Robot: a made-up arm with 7 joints. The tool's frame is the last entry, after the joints.
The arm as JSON. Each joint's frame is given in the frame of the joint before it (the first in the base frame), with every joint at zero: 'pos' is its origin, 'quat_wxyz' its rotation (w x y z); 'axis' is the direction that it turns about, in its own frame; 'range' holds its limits. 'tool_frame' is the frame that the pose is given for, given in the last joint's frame.
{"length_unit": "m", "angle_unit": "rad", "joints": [
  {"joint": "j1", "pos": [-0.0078, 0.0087, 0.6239], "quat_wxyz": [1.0, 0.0, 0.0, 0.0], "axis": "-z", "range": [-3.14, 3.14]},
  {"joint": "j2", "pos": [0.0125, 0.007, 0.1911], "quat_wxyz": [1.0, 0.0, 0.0, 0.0], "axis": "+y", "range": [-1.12, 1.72]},
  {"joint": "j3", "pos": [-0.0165, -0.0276, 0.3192], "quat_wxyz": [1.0, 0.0, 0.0, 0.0], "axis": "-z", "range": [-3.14, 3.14]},
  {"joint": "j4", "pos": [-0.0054, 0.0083, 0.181], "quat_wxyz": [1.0, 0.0, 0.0, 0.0], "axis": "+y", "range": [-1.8, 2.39]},
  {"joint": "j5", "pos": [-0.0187, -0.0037, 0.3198], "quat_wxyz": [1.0, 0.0, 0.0, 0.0], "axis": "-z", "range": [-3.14, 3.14]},
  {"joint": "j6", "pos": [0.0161, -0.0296, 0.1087], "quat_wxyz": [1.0, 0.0, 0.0, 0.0], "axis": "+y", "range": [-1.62, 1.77]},
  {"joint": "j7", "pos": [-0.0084, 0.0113, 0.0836], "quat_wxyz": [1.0, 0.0, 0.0, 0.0], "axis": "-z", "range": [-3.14, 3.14]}
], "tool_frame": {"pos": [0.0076, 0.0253, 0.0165], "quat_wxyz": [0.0, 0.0, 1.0, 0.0]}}
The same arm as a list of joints. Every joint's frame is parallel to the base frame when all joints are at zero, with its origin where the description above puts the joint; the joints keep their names.
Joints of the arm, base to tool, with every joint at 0 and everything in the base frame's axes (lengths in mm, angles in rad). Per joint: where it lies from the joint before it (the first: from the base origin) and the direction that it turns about. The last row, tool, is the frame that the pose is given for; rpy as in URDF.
j1: origin -7.8 8.7 623.9 axis -z
j2: origin 12.5 7 191.1 axis +y
j3: origin -16.5 -27.6 319.2 axis -z
j4: origin -5.4 8.3 181 axis +y
j5: origin -18.7 -3.7 319.8 axis -z
j6: origin 16.1 -29.6 108.7 axis +y
j7: origin -8.4 11.3 83.6 axis -z
tool: origin 7.6 25.3 16.5 rpy 3.1416 0 3.1416
Joint limits (rad, base to tool): -3.14..3.14 -1.12..1.72 -3.14..3.14 -1.8..2.39 -3.14..3.14 -1.62..1.77 -3.14..3.14

